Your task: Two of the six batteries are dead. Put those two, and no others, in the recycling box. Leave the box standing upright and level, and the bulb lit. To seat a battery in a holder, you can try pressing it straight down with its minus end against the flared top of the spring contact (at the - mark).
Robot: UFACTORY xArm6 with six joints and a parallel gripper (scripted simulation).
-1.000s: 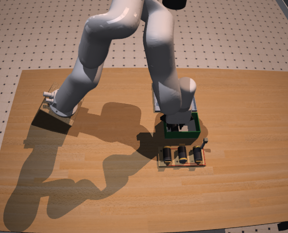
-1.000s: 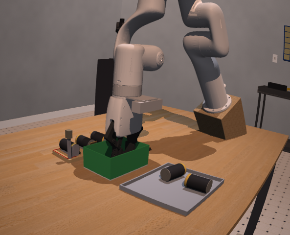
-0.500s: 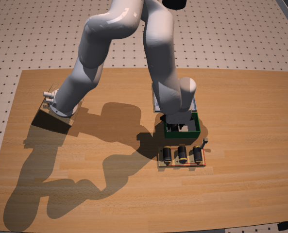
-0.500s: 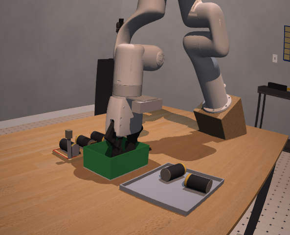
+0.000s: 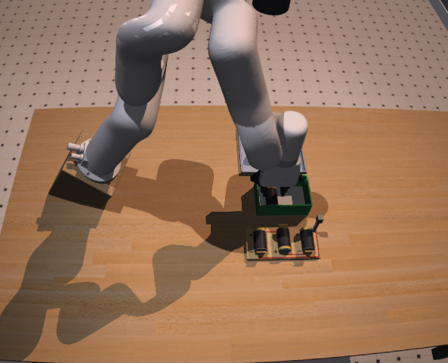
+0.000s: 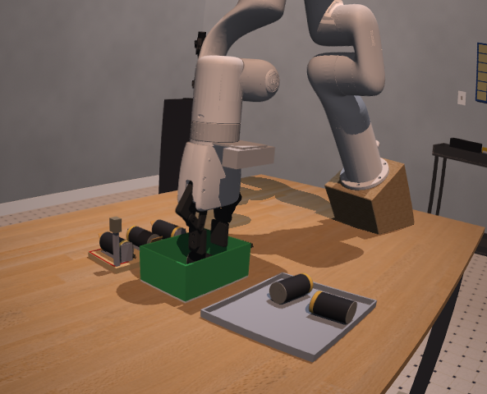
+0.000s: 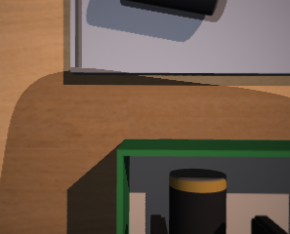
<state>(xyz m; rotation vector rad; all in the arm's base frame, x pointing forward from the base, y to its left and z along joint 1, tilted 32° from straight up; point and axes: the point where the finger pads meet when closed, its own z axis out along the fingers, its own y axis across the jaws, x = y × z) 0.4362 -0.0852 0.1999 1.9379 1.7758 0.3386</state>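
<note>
Now: the green recycling box 3 cm ahead of my hand and 5 cm below it. The rest, counted from my hand: grey tray (5 cm ahead, 18 cm to the left, 6 cm below).
</note>
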